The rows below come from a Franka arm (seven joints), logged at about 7 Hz.
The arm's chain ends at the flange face. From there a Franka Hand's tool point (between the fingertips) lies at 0.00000 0.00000 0.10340 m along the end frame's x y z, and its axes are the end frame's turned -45 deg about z.
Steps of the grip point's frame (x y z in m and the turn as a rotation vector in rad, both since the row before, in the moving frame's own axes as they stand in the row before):
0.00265 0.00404 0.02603 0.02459 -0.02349 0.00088
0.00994 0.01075 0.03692 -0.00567 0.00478 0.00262
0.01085 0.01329 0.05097 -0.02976 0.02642 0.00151
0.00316 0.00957 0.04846 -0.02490 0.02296 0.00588
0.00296 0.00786 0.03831 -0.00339 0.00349 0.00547
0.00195 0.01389 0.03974 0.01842 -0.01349 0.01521
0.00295 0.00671 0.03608 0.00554 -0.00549 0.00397
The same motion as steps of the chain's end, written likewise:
0.00825 0.00106 0.02609 0.00078 -0.03400 0.00088
0.01387 0.00051 0.03692 -0.00063 0.00739 0.00262
0.01296 0.00148 0.05105 -0.00236 0.03973 0.00151
0.00550 0.00438 0.04852 -0.00137 0.03384 0.00588
0.00715 0.00347 0.03831 0.00007 0.00486 0.00547
0.01353 0.00882 0.03977 0.00349 -0.02256 0.01521
0.00764 0.00266 0.03608 0.00004 -0.00780 0.00397

